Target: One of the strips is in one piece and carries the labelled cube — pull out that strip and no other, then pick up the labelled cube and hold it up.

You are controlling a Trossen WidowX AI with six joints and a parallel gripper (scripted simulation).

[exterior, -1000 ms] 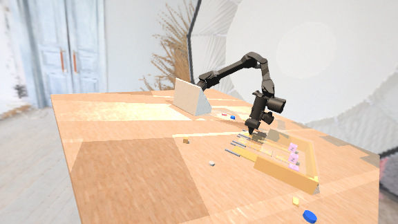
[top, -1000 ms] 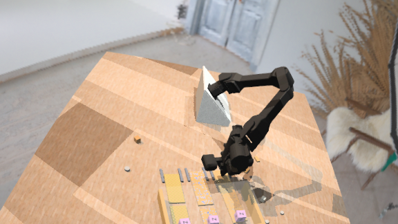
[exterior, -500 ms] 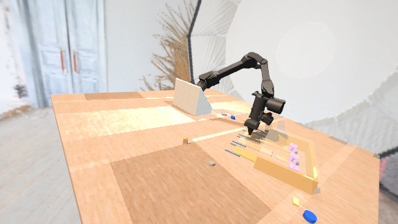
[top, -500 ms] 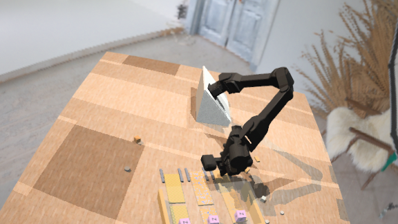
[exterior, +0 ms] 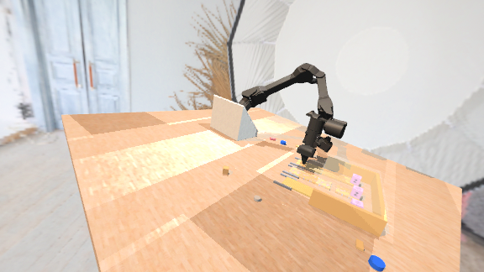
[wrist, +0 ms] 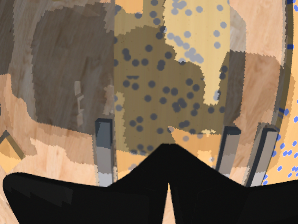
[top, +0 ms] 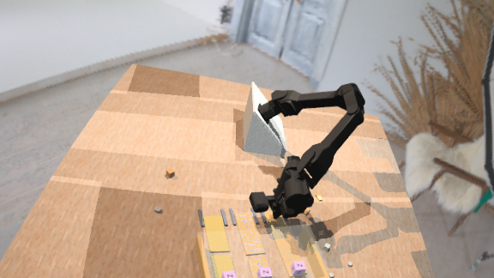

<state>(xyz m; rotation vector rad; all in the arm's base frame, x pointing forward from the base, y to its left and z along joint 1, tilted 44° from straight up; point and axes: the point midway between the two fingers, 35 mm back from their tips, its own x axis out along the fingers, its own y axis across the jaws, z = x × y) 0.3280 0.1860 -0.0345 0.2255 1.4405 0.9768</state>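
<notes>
Right now my gripper tip is 80 mm short of the strip and 40 mm to the right of it. From my gripper tip the other things lie so: small grey cube (170 mm to the left, 70 mm ahead); grey disc (340 mm to the right, 90 mm ahead); small orange cube (350 mm to the right, 70 mm behind).
</notes>
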